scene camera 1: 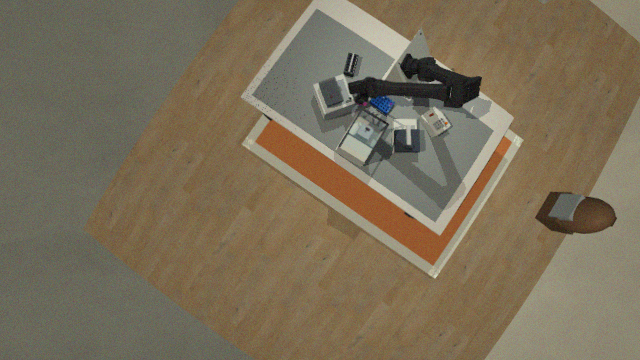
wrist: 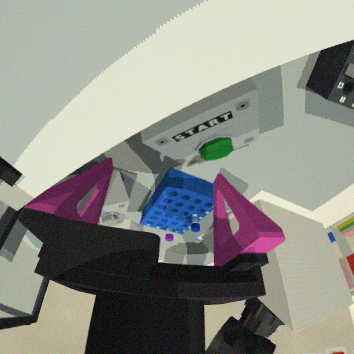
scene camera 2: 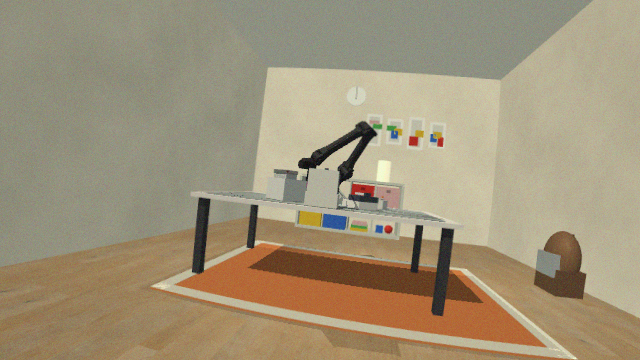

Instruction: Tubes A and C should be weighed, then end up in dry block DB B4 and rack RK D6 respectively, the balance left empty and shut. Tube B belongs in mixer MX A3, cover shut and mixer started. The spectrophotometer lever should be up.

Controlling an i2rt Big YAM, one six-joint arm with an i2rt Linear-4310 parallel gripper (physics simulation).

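Frame: origin at the arm's base, x ahead, y left, z up, level; millimetres.
Seen in the pictures: gripper, fingertip midpoint: [scene camera 1: 362, 97] [wrist: 164, 170]; arm's base, link origin: [scene camera 1: 407, 66] [wrist: 275, 288].
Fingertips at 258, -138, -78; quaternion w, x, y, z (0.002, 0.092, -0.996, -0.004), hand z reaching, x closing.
Observation:
Offsets run from my fingertips to a thing's top centre, as dx, dy, dz. "pt": to the spot under its first point.
My gripper [scene camera 1: 364, 103] [wrist: 164, 170] is open and empty, its magenta fingers apart above the blue rack @[-54, +119, -31] [scene camera 1: 382, 104] [wrist: 175, 202]. In the wrist view a blue cap @[-83, +112, -7] [wrist: 195, 227] and a purple cap @[-58, +167, -7] [wrist: 169, 237] show near the rack's lower edge; tube letters are not readable. A grey panel marked START @[pt -6, -60, +17] [wrist: 202, 125] with a green button @[pt -24, -46, +13] [wrist: 216, 148] lies beyond the rack. The glass-walled balance @[+187, +112, +161] [scene camera 1: 362, 134] [wrist: 15, 287] stands beside the rack. A white machine with a dark grey lid @[+58, -113, +128] [scene camera 1: 332, 95] stands left of the gripper. The spectrophotometer lever's position is not clear.
A black slotted block @[-164, -160, -14] [scene camera 1: 351, 64] [wrist: 332, 72] stands behind the lidded machine. A white and dark blue device @[+62, +336, +40] [scene camera 1: 407, 140] and a keypad device @[-110, +452, +8] [scene camera 1: 436, 121] stand right of the balance. A pale upright panel [scene camera 2: 322, 187] [wrist: 305, 265] stands near the arm [scene camera 1: 415, 90] [scene camera 2: 340, 142].

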